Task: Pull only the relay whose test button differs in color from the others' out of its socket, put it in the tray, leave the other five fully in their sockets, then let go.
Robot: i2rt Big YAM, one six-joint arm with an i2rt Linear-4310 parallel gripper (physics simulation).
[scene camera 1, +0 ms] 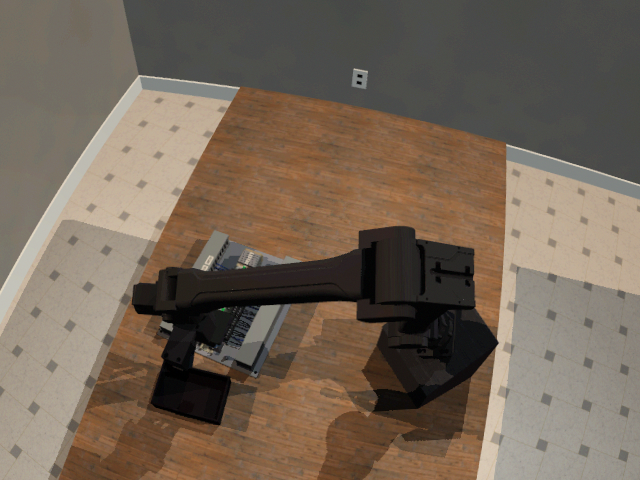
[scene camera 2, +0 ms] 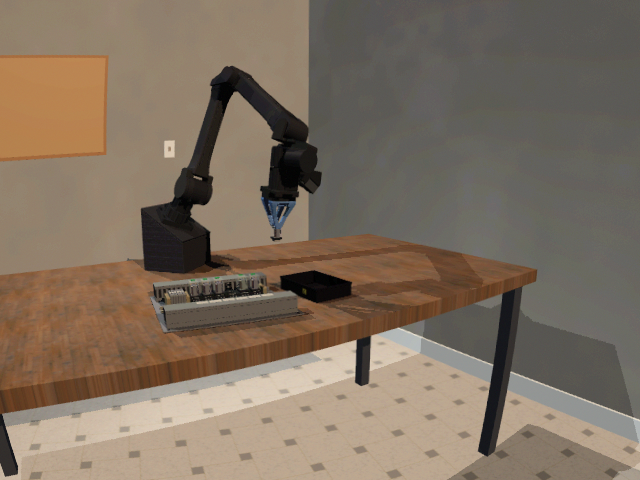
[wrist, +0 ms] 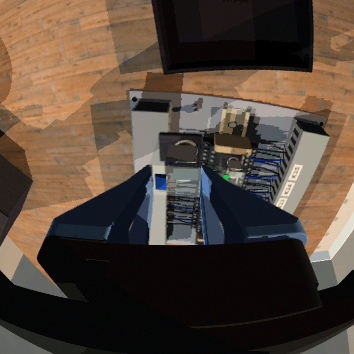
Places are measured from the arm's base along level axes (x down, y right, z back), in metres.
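Pixels of known places: gripper, fingertip midpoint: point(scene camera 1: 214, 341) point(scene camera 2: 275, 227) point(wrist: 175, 173); arm's base, link origin: point(scene camera 1: 436, 328) point(scene camera 2: 173, 220).
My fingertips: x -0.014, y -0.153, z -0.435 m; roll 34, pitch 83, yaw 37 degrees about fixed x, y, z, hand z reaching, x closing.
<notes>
For each thing: its top centre in the pictures, then the offset to it from my fingertips. Level surfaces: height alone.
- relay with the blue test button, top centre: point(wrist: 174, 183) point(scene camera 2: 276, 224) dz +0.000, dx -0.009, dy -0.001 m
- socket panel, top centre: point(wrist: 217, 196) point(scene camera 2: 220, 302) point(scene camera 1: 232, 300) dz -0.038, dx +0.160, dy +0.177 m
- black open tray, top centre: point(wrist: 238, 16) point(scene camera 1: 189, 390) point(scene camera 2: 315, 279) dz -0.053, dx +0.135, dy -0.084 m
- relay, top centre: point(scene camera 2: 217, 278) dz -0.038, dx +0.101, dy +0.179 m
- wooden table, surface height: dx +0.170 m
My gripper point(scene camera 2: 277, 229) point(wrist: 175, 173) is shut on the relay with the blue test button point(scene camera 2: 276, 237) point(wrist: 183, 174), a clear body on a dark base, base down. It hangs high above the table; in the wrist view it overlaps the socket panel point(wrist: 205, 100) point(scene camera 2: 160, 323). Scene camera 1 hides the fingers behind the arm. The black open tray point(scene camera 1: 225, 400) point(scene camera 2: 333, 292) point(wrist: 237, 67) stands beside the panel's end. Several green-button relays stand in the socket row, such as one relay point(scene camera 2: 217, 281) in scene camera 2; the arm and fingers hide part of the row in the other views.
Grey wire ducts point(scene camera 1: 264, 330) point(scene camera 2: 230, 311) point(wrist: 149, 137) run along both long sides of the panel, rising above its plate. Tan end blocks point(wrist: 234, 121) stand at the row's tray-side end. The arm's base point(scene camera 1: 439, 361) point(scene camera 2: 175, 240) stands on the wooden table point(scene camera 1: 330, 155) point(scene camera 2: 82, 330).
</notes>
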